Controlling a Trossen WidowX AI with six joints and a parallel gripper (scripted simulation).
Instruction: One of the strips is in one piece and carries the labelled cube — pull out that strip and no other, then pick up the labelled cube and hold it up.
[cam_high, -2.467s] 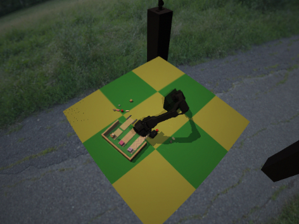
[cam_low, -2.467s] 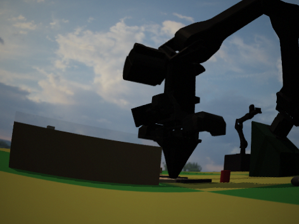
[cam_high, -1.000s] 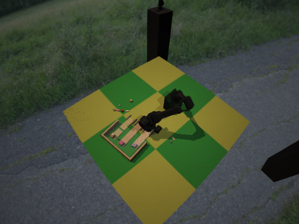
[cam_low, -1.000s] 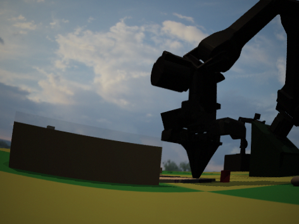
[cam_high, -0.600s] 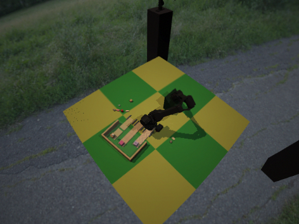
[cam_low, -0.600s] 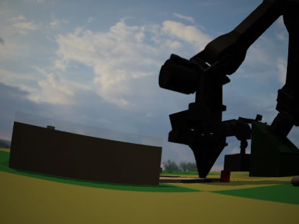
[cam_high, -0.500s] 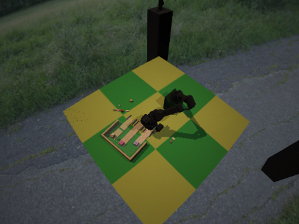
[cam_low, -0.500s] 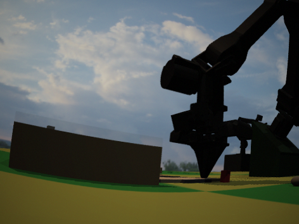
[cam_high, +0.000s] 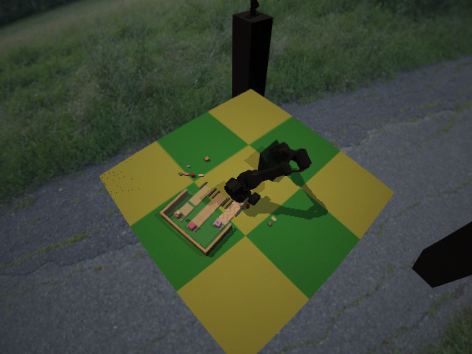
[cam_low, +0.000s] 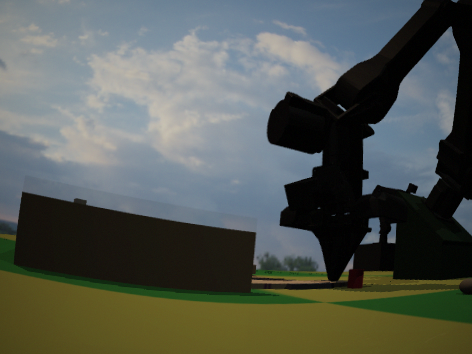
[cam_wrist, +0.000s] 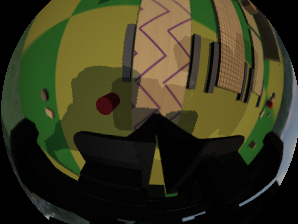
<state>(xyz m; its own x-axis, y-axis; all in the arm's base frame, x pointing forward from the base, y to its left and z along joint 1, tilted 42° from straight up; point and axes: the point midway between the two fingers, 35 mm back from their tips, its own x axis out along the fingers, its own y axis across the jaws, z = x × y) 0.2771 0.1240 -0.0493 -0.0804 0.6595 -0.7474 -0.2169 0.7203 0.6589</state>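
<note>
The tan strip lies 9 cm ahead of my gripper tip and 2 cm to the left of it. Round my gripper tip: labelled cube 19 cm ahead, 4 cm to the left, 1 cm above; then small piece 19 cm to the left, 5 cm behind.
</note>
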